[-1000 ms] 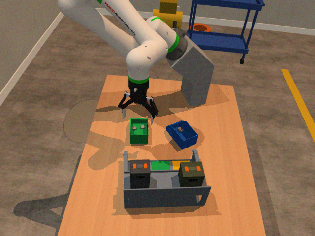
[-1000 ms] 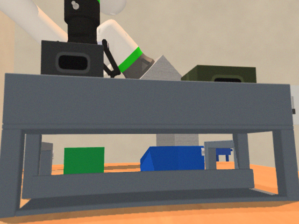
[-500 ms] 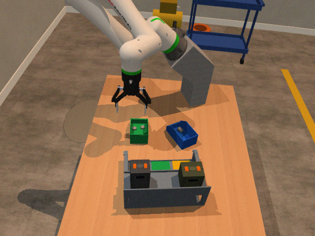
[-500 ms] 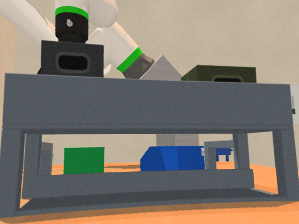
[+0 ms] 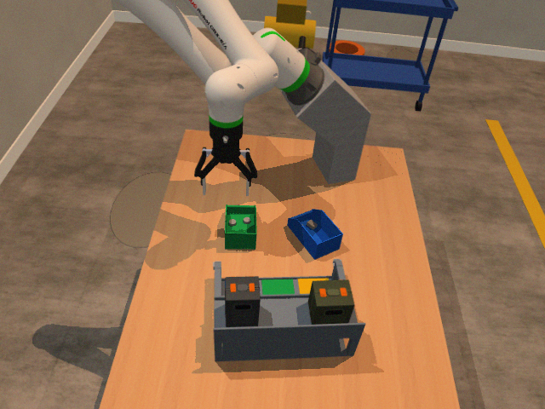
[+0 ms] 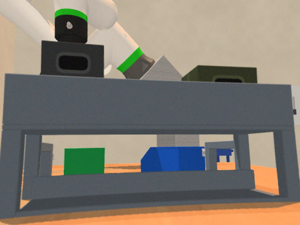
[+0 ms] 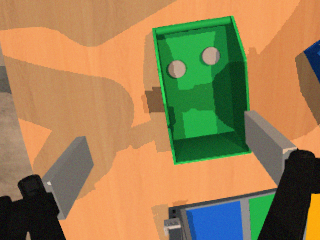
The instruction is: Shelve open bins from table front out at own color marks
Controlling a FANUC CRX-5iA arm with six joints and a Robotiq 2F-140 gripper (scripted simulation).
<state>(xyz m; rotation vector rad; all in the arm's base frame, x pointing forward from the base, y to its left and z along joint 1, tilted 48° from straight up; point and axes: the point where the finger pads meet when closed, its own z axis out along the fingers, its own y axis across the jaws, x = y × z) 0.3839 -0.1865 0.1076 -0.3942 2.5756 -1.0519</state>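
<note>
Now: hand 150 mm above the green bin, 50 mm to the right of it and 10 mm past it. The rest, counted from my hand: black box (380 mm ahead, 110 mm to the left, 30 mm below); then olive box (350 mm ahead, 330 mm to the left, 40 mm below); then blue bin (290 mm to the left, 150 mm below, 20 mm behind).
</note>
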